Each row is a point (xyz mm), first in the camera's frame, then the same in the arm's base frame.
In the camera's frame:
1: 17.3 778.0 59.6
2: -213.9 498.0 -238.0
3: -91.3 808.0 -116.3
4: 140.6 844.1 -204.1
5: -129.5 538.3 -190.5
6: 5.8 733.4 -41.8
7: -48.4 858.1 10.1
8: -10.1 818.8 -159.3
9: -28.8 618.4 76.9
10: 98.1 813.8 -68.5
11: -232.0 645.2 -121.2
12: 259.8 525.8 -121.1
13: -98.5 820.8 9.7
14: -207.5 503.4 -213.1
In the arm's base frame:
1: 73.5 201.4 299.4
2: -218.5 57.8 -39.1
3: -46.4 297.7 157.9
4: 178.9 339.8 56.8
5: -125.6 72.4 7.3
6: 46.9 194.2 191.5
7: 14.2 299.0 287.0
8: 31.1 314.7 110.4
9: 9.2 49.9 270.8
10: 145.8 270.2 180.0
11: -206.6 159.0 119.8
12: 263.7 2.6 17.7
13: -40.1 268.6 281.3
14: -209.2 54.1 -14.8

